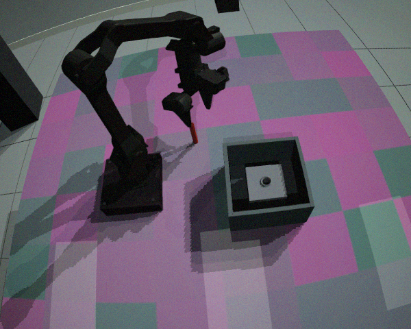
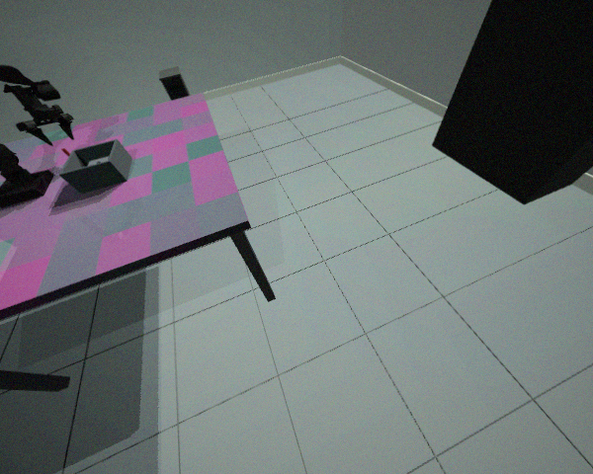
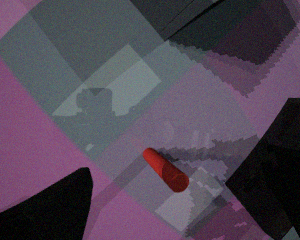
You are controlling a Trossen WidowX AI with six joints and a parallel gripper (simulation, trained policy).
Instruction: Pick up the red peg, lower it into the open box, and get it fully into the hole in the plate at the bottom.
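Right now the red peg is 70 mm below my gripper tip, 20 mm behind it and 10 mm to the left of it. From my gripper tip the other things lie so: light grey plate: 210 mm to the right, 100 mm ahead, 60 mm below; dark box: 210 mm to the right, 100 mm ahead, 80 mm below.
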